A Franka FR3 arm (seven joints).
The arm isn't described. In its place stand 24 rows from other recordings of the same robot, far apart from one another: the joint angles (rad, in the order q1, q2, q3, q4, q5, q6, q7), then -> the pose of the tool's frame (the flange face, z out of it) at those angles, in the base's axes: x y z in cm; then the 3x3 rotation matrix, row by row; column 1 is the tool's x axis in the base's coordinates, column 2 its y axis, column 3 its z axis.
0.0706 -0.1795 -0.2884 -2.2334 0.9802 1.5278 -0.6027 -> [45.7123, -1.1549, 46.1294], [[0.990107, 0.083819, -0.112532], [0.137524, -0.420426, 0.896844], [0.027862, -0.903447, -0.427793]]
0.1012 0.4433 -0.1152 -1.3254 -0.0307 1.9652 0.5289 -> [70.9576, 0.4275, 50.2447], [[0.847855, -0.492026, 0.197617], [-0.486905, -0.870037, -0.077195], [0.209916, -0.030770, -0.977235]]
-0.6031 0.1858 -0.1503 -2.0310 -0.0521 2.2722 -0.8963 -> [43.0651, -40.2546, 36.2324], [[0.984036, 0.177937, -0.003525], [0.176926, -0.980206, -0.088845], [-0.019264, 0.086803, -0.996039]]
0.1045 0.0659 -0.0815 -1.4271 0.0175 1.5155 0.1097 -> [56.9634, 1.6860, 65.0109], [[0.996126, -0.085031, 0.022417], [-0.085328, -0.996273, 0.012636], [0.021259, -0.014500, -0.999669]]
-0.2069 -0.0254 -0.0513 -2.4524 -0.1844 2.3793 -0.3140 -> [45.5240, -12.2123, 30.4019], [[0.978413, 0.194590, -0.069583], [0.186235, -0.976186, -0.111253], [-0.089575, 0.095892, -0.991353]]
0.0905 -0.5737 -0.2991 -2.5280 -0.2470 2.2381 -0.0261 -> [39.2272, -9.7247, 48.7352], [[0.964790, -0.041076, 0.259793], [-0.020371, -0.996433, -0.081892], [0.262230, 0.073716, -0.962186]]
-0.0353 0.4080 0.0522 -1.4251 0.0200 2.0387 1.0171 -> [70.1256, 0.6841, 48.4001], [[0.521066, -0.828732, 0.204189], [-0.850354, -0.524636, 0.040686], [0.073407, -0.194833, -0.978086]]
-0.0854 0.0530 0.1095 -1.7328 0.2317 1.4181 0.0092 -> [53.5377, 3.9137, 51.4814], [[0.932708, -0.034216, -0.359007], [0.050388, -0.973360, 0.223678], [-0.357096, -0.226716, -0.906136]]
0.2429 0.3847 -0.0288 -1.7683 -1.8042 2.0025 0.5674 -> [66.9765, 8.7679, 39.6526], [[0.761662, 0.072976, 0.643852], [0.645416, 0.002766, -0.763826], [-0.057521, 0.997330, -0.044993]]
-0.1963 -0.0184 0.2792 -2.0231 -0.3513 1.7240 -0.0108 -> [51.7943, 1.1687, 44.1596], [[0.946779, 0.232211, -0.222907], [0.140019, -0.920666, -0.364375], [-0.289835, 0.313772, -0.904181]]
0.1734 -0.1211 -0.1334 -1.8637 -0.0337 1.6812 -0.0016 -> [51.7540, 1.4310, 55.9512], [[0.996932, 0.048333, -0.061561], [0.047184, -0.998686, -0.019995], [-0.062446, 0.017029, -0.997903]]
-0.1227 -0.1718 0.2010 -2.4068 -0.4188 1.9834 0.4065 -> [44.3108, 0.8972, 36.4784], [[0.982156, -0.075467, -0.172265], [-0.142173, -0.897536, -0.417392], [-0.123115, 0.434435, -0.892249]]
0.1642 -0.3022 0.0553 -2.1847 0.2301 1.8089 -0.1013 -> [44.0747, 11.9566, 50.8365], [[0.964471, 0.240736, -0.108818], [0.257685, -0.948049, 0.186553], [-0.058255, -0.207966, -0.976400]]
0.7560 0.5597 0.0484 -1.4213 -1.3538 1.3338 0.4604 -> [55.5248, 39.0549, 42.7982], [[0.881831, 0.056291, 0.468194], [0.471563, -0.109148, -0.875052], [0.001844, 0.992430, -0.122795]]
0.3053 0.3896 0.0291 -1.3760 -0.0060 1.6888 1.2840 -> [63.2743, 21.5889, 48.7240], [[0.580354, -0.810992, -0.074036], [-0.813929, -0.580613, -0.020190], [-0.026613, 0.071977, -0.997051]]
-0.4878 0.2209 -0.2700 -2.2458 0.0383 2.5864 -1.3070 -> [40.2767, -38.1297, 28.3668], [[0.863835, 0.499262, 0.067280], [0.503775, -0.856197, -0.114616], [0.000382, 0.132904, -0.991129]]
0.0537 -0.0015 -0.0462 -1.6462 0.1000 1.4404 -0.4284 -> [53.5472, 1.5733, 58.1002], [[0.890606, 0.406827, -0.203255], [0.431850, -0.896657, 0.097532], [-0.142571, -0.174638, -0.974256]]
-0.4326 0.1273 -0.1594 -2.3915 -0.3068 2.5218 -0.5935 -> [41.6956, -27.7797, 26.5949], [[0.962551, 0.256883, -0.086639], [0.238884, -0.954789, -0.176956], [-0.128179, 0.149633, -0.980398]]
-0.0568 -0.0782 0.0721 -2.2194 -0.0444 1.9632 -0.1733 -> [49.3009, 0.4893, 39.5648], [[0.962144, 0.208056, -0.176047], [0.202492, -0.978047, -0.049206], [-0.182420, 0.011695, -0.983151]]
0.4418 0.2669 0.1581 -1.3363 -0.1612 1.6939 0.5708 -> [54.9721, 34.0192, 58.9910], [[0.989079, 0.030279, 0.144245], [0.037173, -0.998280, -0.045342], [0.142624, 0.050209, -0.988503]]
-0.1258 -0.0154 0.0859 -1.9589 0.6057 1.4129 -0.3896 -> [49.7132, 4.8424, 47.0103], [[0.901064, 0.110512, -0.419369], [0.359078, -0.732374, 0.578525], [-0.243201, -0.671874, -0.699599]]
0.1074 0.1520 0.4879 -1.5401 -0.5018 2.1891 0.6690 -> [55.6697, 32.6711, 62.9960], [[0.793384, 0.070318, 0.604646], [0.087926, -0.996127, 0.000473], [0.602337, 0.052789, -0.796494]]
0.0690 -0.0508 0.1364 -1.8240 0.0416 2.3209 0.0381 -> [57.7144, 12.2871, 61.0605], [[0.847814, 0.163286, 0.504529], [0.112320, -0.985121, 0.130081], [0.518262, -0.053615, -0.853539]]
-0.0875 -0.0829 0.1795 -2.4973 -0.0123 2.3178 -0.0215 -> [44.8369, 4.0479, 30.7147], [[0.987999, 0.121671, -0.095154], [0.119071, -0.992352, -0.032557], [-0.098387, 0.020836, -0.994930]]
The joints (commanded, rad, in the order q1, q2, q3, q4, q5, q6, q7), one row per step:
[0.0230 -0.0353 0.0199 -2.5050 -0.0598 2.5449 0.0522]
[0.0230 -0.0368 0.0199 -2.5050 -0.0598 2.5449 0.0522]
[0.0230 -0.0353 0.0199 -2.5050 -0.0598 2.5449 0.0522]
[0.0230 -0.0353 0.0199 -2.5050 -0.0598 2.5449 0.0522]
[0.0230 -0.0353 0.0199 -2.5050 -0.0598 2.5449 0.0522]
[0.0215 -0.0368 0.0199 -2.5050 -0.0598 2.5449 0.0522]
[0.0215 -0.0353 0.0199 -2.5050 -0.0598 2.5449 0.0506]
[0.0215 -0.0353 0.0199 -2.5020 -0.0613 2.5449 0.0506]
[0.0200 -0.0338 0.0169 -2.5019 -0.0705 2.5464 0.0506]
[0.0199 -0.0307 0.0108 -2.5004 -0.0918 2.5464 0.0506]
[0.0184 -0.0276 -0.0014 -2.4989 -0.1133 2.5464 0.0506]
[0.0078 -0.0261 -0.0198 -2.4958 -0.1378 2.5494 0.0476]
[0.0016 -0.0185 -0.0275 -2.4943 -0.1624 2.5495 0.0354]
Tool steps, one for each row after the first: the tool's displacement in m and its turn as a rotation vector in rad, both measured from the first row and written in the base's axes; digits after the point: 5 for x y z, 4 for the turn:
[0.00005 0.00000 0.00071 0.0000 -0.0015 0.0000]
[0.00000 0.00000 0.00000 0.0000 0.0000 0.0000]
[0.00000 0.00000 0.00000 0.0000 0.0000 0.0000]
[0.00000 0.00000 0.00000 0.0000 0.0000 0.0000]
[0.00008 -0.00070 0.00071 0.0000 -0.0015 -0.0015]
[0.00003 -0.00071 0.00000 -0.0001 0.0000 0.0001]
[0.00107 -0.00064 0.00120 -0.0009 -0.0030 0.0013]
[0.00129 -0.00262 0.00067 -0.0065 -0.0033 0.0040]
[0.00180 -0.00525 -0.00020 -0.0195 -0.0021 0.0145]
[0.00237 -0.01142 -0.00109 -0.0325 -0.0008 0.0177]
[0.00375 -0.02476 -0.00030 -0.0473 -0.0050 0.0110]
[0.00391 -0.03103 -0.00333 -0.0633 0.0020 0.0288]

